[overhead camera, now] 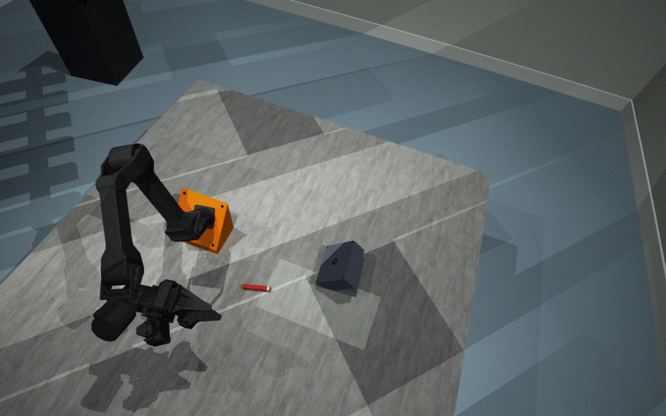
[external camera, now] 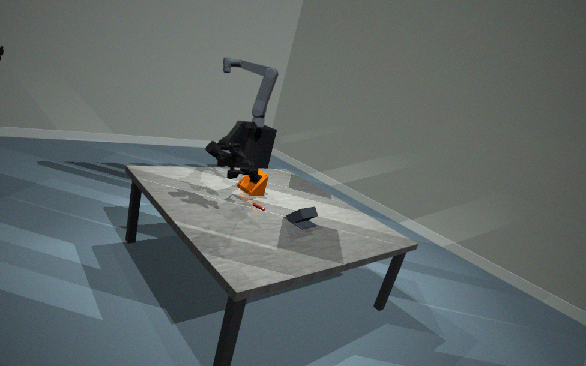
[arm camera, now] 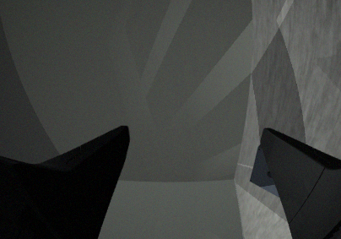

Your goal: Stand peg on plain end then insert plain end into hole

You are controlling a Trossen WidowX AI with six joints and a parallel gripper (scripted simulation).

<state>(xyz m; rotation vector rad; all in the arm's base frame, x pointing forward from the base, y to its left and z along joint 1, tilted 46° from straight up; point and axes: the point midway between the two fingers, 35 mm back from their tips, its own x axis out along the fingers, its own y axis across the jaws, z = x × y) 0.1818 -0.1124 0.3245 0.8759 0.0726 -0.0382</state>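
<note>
Now: the red peg 3 cm ahead of my gripper tip, 17 cm to the left of it and 25 cm below it. Also, from my gripper tip: grey sloped panel 23 cm ahead, 29 cm to the left, 21 cm below.
</note>
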